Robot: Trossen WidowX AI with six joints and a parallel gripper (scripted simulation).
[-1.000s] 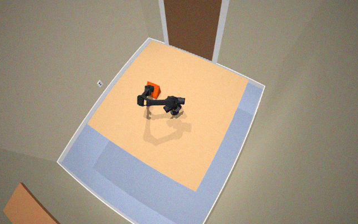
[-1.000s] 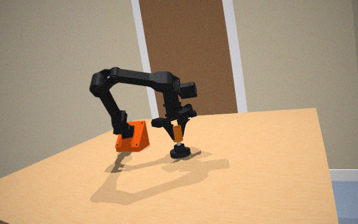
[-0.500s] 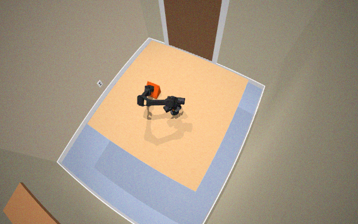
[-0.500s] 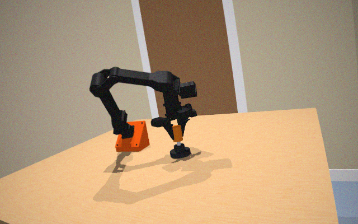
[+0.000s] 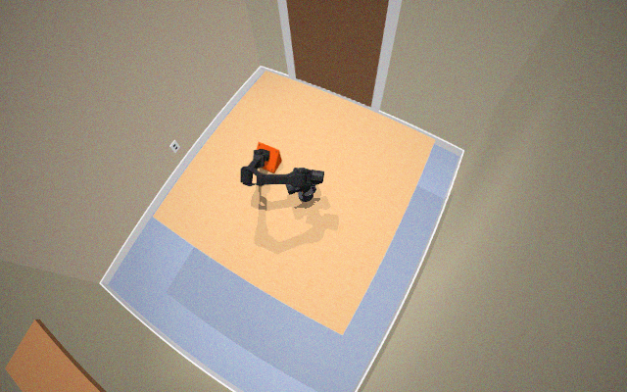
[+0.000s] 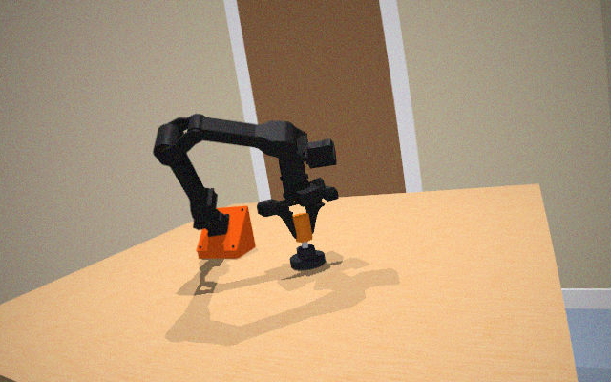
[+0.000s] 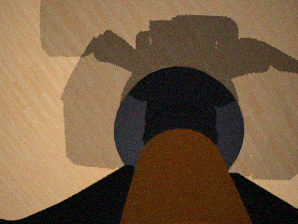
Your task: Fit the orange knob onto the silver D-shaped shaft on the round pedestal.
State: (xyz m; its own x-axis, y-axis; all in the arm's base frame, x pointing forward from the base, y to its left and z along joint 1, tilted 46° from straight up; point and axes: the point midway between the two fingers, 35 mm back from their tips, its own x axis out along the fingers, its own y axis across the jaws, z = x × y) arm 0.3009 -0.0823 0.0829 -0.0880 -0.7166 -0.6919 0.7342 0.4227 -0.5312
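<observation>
My gripper tip is now 40 mm above the round pedestal. Round my gripper tip: orange knob (30 mm above).
</observation>
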